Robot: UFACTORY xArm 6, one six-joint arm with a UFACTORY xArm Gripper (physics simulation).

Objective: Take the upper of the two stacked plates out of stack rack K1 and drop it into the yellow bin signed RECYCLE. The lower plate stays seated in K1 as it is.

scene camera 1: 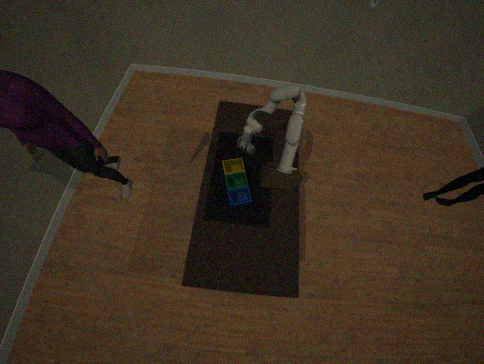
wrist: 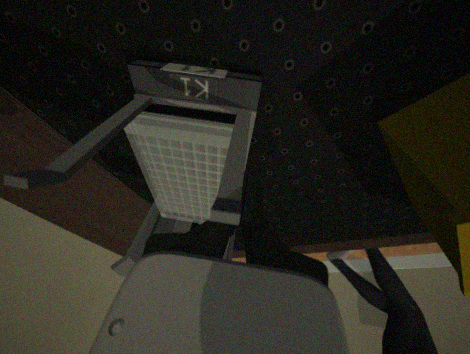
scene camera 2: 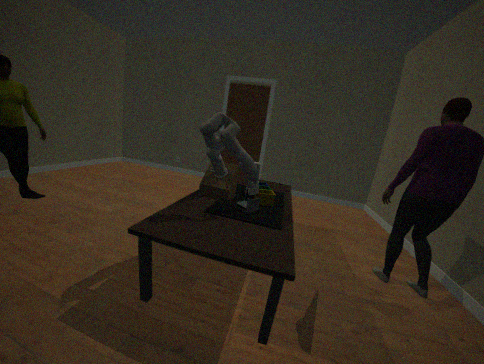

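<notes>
Stack rack K1 is a grey frame with flared corner posts, left of centre in the wrist view. A pale gridded plate sits between its posts; this is the top one, and the lower plate is hidden or cannot be told apart from it. My gripper is shut and empty, its dark fingers low beside and partly behind the rack's right post. It also shows in scene view 1 and scene view 2, too small for detail. The yellow bin stands right of the rack in the wrist view; its sign is unreadable.
A green bin and a blue bin stand in a row with the yellow one on the black mat. The brown table extends around the mat. People stand on the floor away from the table.
</notes>
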